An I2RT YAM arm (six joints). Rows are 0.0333 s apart.
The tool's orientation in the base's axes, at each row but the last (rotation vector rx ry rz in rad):
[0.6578, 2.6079, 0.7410]
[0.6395, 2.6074, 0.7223]
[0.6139, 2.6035, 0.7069]
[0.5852, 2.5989, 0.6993]
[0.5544, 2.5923, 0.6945]
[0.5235, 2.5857, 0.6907]
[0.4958, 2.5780, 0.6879]
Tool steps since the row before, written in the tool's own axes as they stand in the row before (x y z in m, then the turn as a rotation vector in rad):
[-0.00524, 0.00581, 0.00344, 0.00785, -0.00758, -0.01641]
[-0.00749, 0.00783, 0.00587, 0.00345, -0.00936, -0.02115]
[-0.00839, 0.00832, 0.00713, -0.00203, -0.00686, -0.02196]
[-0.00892, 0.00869, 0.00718, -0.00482, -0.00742, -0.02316]
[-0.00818, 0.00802, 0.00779, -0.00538, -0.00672, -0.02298]
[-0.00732, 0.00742, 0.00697, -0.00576, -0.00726, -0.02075]
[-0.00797, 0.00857, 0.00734, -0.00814, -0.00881, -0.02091]
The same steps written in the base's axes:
[0.00783, 0.00305, 0.00156, -0.01635, -0.00822, 0.00732]
[0.01141, 0.00448, 0.00122, -0.01538, -0.01367, 0.01110]
[0.01282, 0.00504, 0.00077, -0.01040, -0.01476, 0.01440]
[0.01331, 0.00529, 0.00120, -0.00877, -0.01700, 0.01577]
[0.01269, 0.00556, 0.00033, -0.00803, -0.01664, 0.01615]
[0.01132, 0.00535, 0.00058, -0.00678, -0.01639, 0.01421]
[0.01222, 0.00631, 0.00125, -0.00519, -0.01875, 0.01423]

